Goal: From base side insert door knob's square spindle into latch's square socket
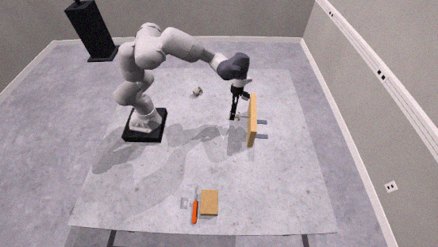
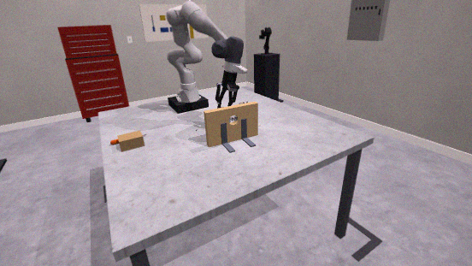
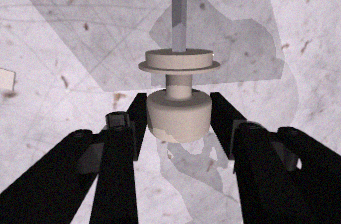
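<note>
Right now my hand is 130 mm short of the latch socket, 20 mm to the left of it and 20 mm above it. From my hand the other things lie so: wooden block 150 mm behind, 510 mm to the right, 120 mm below; then upright wooden panel 130 mm ahead, 20 mm to the right, 40 mm below; then pale chip 40 mm ahead, 200 mm to the left, 150 mm below.
</note>
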